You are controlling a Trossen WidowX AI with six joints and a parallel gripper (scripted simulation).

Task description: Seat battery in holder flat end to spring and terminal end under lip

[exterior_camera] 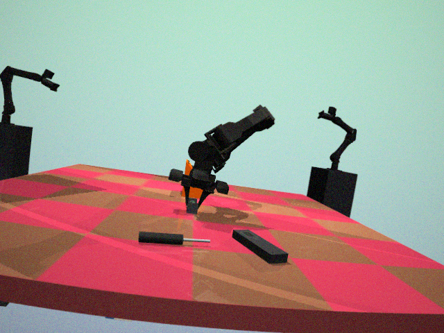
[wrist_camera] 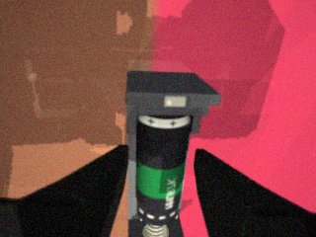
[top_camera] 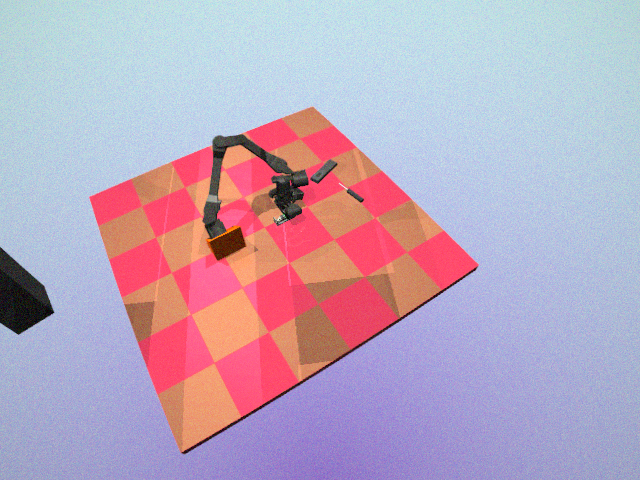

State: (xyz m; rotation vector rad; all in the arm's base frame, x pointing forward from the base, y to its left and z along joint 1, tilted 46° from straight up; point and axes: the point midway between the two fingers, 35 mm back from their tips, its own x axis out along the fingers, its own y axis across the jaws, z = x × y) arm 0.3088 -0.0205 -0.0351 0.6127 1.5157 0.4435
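Right now the battery is 10 mm above my gripper tip. Also, from my gripper tip: flat black block 310 mm ahead, 110 mm to the left; black-handled screwdriver 320 mm ahead, 60 mm to the right.
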